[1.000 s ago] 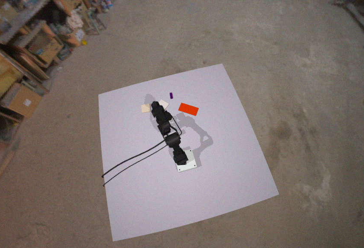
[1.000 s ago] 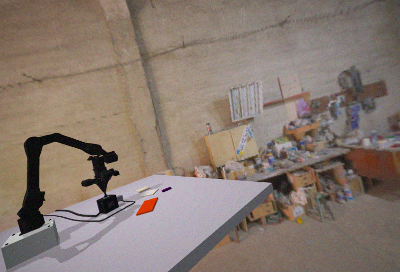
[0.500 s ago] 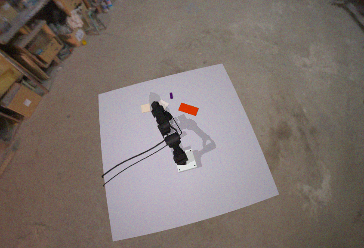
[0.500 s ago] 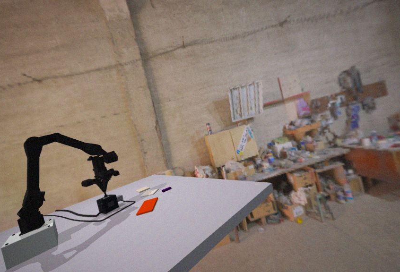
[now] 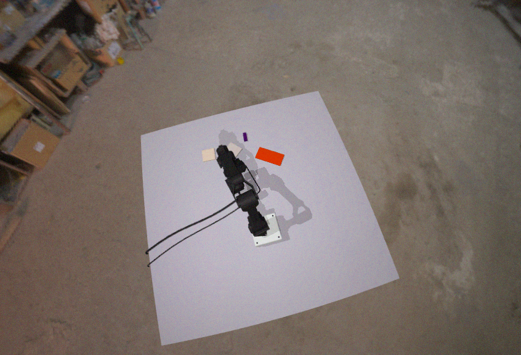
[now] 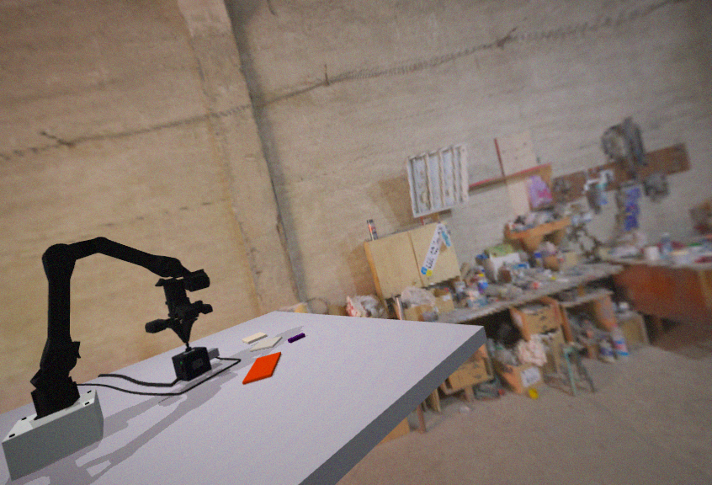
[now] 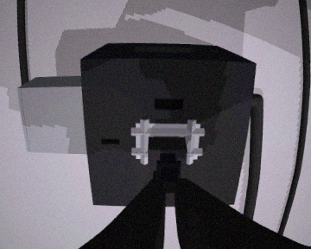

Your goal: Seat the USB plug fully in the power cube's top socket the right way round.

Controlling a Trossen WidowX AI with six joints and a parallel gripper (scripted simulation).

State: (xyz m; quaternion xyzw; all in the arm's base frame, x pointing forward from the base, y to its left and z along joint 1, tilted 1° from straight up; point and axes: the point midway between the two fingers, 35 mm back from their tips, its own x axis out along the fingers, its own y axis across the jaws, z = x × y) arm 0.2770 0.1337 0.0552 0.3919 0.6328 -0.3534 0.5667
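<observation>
Right now the dark USB plug is 2 cm below my gripper tip. The rest, counted from my gripper tip: grey-framed socket (4 cm below); small purple piece (33 cm ahead, 10 cm below, 7 cm to the right); orange flat slab (22 cm to the right, 18 cm ahead, 10 cm below).
</observation>
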